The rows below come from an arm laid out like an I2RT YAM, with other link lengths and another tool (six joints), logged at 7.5 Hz.
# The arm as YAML. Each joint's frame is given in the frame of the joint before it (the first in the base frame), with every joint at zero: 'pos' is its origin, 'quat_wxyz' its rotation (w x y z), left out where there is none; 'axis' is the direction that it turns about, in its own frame. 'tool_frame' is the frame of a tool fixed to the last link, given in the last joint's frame.
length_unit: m
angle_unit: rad
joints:
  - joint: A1
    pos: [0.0, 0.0, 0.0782]
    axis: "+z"
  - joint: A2
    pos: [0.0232, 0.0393, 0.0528]
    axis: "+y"
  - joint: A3
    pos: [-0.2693, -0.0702, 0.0]
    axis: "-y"
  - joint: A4
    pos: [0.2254, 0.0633, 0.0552]
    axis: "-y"
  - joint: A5
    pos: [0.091, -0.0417, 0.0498]
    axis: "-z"
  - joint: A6
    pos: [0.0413, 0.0, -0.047]
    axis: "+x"
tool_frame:
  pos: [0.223, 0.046, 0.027]
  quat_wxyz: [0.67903, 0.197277, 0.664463, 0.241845]
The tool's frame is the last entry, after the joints.
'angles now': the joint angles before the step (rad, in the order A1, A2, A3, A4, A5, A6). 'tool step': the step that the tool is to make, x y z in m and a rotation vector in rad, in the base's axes. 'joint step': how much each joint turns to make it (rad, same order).
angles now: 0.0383, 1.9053, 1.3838, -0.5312, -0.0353, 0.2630
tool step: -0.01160, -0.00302, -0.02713, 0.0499, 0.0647, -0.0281
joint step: -0.0244, 0.0389, -0.0220, -0.0008, -0.0438, 0.0275
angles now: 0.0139, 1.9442, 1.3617, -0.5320, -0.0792, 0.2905
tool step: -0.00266, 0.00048, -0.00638, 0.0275, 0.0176, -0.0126
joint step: -0.0095, 0.0122, -0.0042, 0.0004, -0.0236, 0.0148
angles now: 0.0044, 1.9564, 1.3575, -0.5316, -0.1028, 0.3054
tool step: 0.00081, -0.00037, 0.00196, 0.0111, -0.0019, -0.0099
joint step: -0.0035, -0.0027, 0.0000, 0.0004, -0.0073, 0.0106
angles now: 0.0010, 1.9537, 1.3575, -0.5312, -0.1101, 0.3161
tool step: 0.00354, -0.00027, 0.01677, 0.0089, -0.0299, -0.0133
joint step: -0.0004, -0.0347, -0.0027, -0.0003, -0.0023, 0.0156
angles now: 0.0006, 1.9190, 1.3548, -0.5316, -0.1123, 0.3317
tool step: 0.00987, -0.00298, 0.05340, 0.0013, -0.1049, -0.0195
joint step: 0.0000, -0.1056, -0.0049, 0.0061, 0.0088, 0.0175
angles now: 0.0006, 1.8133, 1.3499, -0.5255, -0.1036, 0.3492
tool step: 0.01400, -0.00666, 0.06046, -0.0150, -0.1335, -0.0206
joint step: 0.0000, -0.0949, 0.0073, 0.0320, 0.0244, 0.0073
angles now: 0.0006, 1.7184, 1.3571, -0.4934, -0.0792, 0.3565
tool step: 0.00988, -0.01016, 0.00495, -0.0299, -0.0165, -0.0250
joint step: 0.0000, 0.0167, 0.0286, 0.0046, 0.0389, -0.0011
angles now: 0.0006, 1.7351, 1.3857, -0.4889, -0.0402, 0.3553
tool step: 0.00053, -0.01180, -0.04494, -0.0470, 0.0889, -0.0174
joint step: 0.0000, 0.0908, 0.0255, -0.0239, 0.0473, -0.0164
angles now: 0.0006, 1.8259, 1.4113, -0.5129, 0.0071, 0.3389
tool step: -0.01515, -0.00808, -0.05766, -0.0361, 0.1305, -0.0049
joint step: 0.0000, 0.0958, 0.0126, -0.0470, 0.0328, -0.0156
